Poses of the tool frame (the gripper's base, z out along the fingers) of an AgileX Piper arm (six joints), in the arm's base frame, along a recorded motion.
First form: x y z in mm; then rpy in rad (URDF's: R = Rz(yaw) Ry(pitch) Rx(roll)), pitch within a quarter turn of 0, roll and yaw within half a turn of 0.
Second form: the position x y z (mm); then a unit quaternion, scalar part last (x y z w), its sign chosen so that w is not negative. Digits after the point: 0 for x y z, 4 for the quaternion.
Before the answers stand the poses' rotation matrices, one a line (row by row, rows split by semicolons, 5 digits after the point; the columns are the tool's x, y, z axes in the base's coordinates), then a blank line. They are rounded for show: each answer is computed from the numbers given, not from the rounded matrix.
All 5 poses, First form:
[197 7 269 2.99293 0.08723 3.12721]
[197 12 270 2.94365 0.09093 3.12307]
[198 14 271 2.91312 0.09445 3.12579]
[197 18 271 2.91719 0.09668 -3.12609]
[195 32 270 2.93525 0.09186 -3.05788]
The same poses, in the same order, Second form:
-0.99609 0.00132 0.08828; 0.01433 0.98905 0.14686; -0.08712 0.14755 -0.98521
-0.99570 0.00031 0.09266; 0.01845 0.98064 0.19497; -0.09080 0.19584 -0.97642
-0.99542 -0.00597 0.09543; 0.01573 0.97423 0.22501; -0.09431 0.22548 -0.96967
-0.99521 -0.03659 0.09065; -0.01543 0.97448 0.22396; -0.09653 0.22148 -0.97037
-0.99230 -0.10057 0.07234; -0.08326 0.97379 0.21167; -0.09173 0.20402 -0.97466

[197 7 269 0.0039 0.9963 0.0739 0.0440]
[197 12 270 0.0047 0.9941 0.0983 0.0461]
[198 14 271 0.0025 0.9924 0.1135 0.0478]
[197 18 271 -0.0131 0.9925 0.1122 0.0471]
[195 32 270 -0.0463 0.9926 0.1047 0.0413]

